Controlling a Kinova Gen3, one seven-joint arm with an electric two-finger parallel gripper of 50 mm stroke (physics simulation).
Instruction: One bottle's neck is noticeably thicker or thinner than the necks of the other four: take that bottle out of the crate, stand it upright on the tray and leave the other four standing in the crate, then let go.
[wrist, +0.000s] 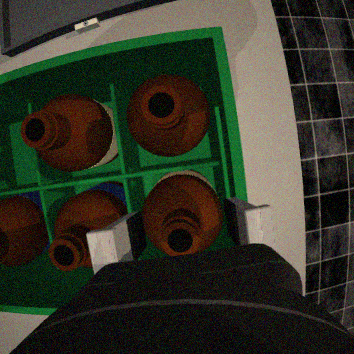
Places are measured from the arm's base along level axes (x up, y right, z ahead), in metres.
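Pixels of known places: gripper, fingertip midpoint: (184, 222).
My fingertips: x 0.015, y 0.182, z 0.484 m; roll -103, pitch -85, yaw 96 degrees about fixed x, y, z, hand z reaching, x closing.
Note:
Behind a point stands the place of what it marks.
A green crate (217, 33) @(z 0.533, x 0.010, y 0.073 m) with dividers holds several brown bottles. In the back row, one bottle (192, 127) @(z 0.504, x -0.044, y 0.125 m) stands at the right and another (75, 145) @(z 0.408, x -0.041, y 0.115 m) is left of it. In the front row, one bottle (205, 212) @(z 0.499, x -0.042, y 0.193 m) is at the right, one (97, 212) @(z 0.410, x -0.047, y 0.174 m) in the middle, and one (22, 225) @(z 0.327, x -0.052, y 0.172 m) is partly cut off at the left edge. The neck at the left edge is hardly visible; I cannot tell surely which neck differs. My gripper (184, 222) @(z 0.484, x 0.015, y 0.182 m) is open and empty, its fingers appearing on either side of the front right bottle, apart from it. The dark tray (45, 25) @(z 0.350, x -0.160, y -0.073 m) shows at the upper left.
A small white fitting (87, 24) @(z 0.412, x -0.150, y -0.044 m) is on the tray's near edge. The crate stands on a pale surface (272, 150) @(z 0.597, x -0.165, y 0.168 m). Black tiles (327, 135) with light joints lie beyond its right edge. Crate walls and dividers stand close around the bottles.

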